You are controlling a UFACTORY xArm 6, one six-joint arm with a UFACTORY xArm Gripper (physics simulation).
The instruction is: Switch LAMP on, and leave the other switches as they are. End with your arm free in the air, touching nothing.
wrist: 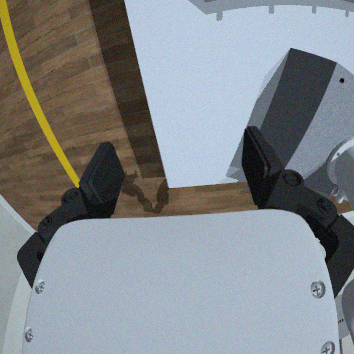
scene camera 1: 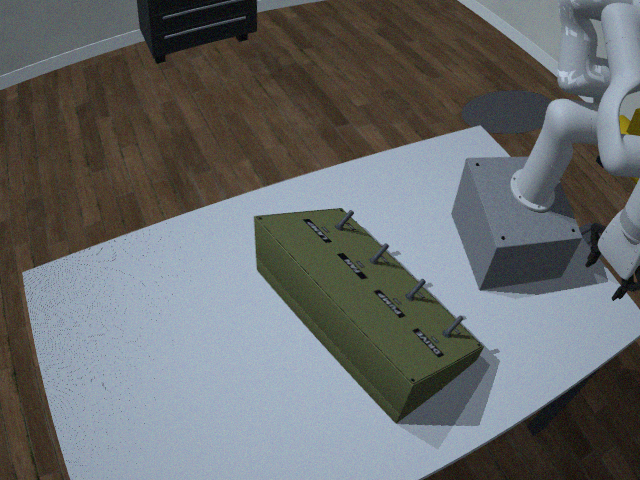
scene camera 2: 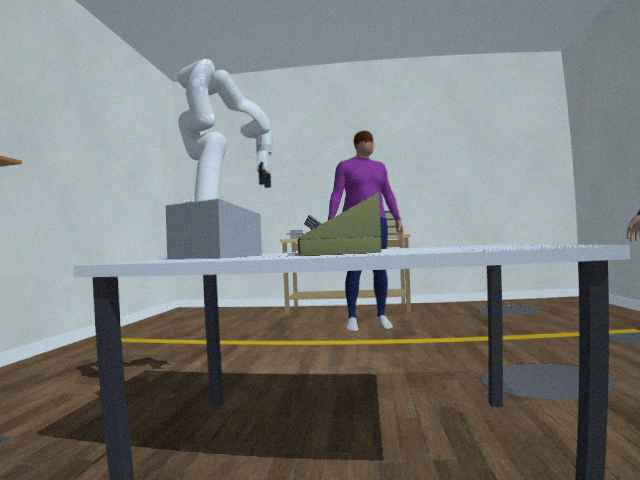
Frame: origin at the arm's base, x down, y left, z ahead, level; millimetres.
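Seen in the pictures: gripper, fingertip midpoint: (wrist: 178, 150) (scene camera 1: 603, 280) (scene camera 2: 265, 186); arm's base, origin of the base link: (wrist: 348, 160) (scene camera 1: 532, 190) (scene camera 2: 205, 209).
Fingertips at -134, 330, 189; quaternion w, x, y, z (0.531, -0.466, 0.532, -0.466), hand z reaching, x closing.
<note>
Offsets run from my fingertips to a thing's top centre, as dx, dy, dz.
An olive, sloped switch box (scene camera 1: 330, 304) (scene camera 2: 351, 229) stands on the white table. In scene camera 1 its LAMP lever {+189, -544, +227} (scene camera 1: 344, 220) is at the far end, followed by the FAN lever {+189, -424, +219} (scene camera 1: 379, 253), the PUMP lever {+189, -304, +211} (scene camera 1: 415, 289) and the DRIVE lever {+189, -185, +204} (scene camera 1: 453, 326) at the near end. All the levers lean the same way, away from their labels; the ON/OFF marks are too small to read there. My gripper (scene camera 1: 603, 279) (scene camera 2: 264, 181) (wrist: 178, 150) is open and empty, high in the air beside the pedestal, well away from the box. The levers do not show in the wrist view.
The grey pedestal (scene camera 1: 529, 268) (scene camera 2: 191, 232) (wrist: 300, 100) under the arm stands on the table (scene camera 1: 155, 361) (scene camera 2: 465, 255) (wrist: 190, 100), near the box's lever side. A person (scene camera 2: 361, 180) and a wooden workbench (scene camera 2: 315, 294) are behind the table. A dark cabinet (scene camera 1: 201, 25) stands by the wall.
</note>
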